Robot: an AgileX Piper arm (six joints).
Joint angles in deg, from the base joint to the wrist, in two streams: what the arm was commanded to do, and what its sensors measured. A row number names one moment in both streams.
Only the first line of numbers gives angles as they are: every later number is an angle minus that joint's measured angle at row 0.
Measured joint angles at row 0:
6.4, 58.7, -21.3, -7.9, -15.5, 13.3
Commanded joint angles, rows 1 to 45:
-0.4, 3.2, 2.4, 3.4, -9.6, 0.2
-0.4, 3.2, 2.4, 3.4, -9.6, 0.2
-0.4, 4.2, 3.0, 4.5, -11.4, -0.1
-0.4, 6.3, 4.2, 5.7, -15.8, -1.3
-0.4, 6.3, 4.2, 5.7, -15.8, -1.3
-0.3, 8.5, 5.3, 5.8, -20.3, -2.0
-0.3, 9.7, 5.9, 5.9, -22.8, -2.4
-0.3, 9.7, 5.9, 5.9, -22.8, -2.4
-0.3, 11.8, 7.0, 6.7, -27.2, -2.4
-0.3, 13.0, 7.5, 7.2, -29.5, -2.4
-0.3, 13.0, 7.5, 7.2, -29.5, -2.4
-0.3, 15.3, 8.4, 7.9, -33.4, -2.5
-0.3, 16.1, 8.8, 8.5, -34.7, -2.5
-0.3, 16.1, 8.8, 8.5, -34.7, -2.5
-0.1, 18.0, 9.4, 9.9, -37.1, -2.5
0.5, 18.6, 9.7, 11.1, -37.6, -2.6
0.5, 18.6, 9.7, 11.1, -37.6, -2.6
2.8, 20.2, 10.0, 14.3, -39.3, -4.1
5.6, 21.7, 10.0, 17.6, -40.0, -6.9
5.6, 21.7, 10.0, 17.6, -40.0, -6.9
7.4, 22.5, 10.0, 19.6, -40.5, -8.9
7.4, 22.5, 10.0, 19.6, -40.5, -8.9
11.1, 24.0, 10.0, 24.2, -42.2, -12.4
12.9, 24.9, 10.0, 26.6, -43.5, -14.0
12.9, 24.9, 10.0, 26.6, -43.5, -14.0
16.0, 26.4, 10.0, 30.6, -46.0, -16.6
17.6, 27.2, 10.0, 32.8, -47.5, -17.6
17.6, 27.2, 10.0, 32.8, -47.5, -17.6
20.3, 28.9, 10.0, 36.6, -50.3, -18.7
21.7, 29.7, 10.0, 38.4, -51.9, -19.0
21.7, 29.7, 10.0, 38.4, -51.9, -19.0
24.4, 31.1, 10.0, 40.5, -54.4, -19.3
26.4, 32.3, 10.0, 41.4, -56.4, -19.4
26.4, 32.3, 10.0, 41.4, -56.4, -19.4
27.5, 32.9, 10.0, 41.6, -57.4, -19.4
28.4, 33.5, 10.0, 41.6, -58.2, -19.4
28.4, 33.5, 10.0, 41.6, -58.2, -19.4
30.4, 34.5, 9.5, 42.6, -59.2, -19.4
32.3, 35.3, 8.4, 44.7, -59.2, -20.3
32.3, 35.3, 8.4, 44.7, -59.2, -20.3
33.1, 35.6, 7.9, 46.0, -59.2, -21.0
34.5, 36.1, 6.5, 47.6, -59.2, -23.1
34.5, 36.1, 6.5, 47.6, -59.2, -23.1
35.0, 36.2, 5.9, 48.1, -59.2, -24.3
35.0, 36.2, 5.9, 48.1, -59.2, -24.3
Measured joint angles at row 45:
33.4, 35.9, 7.7, 46.1, -53.1, -21.0
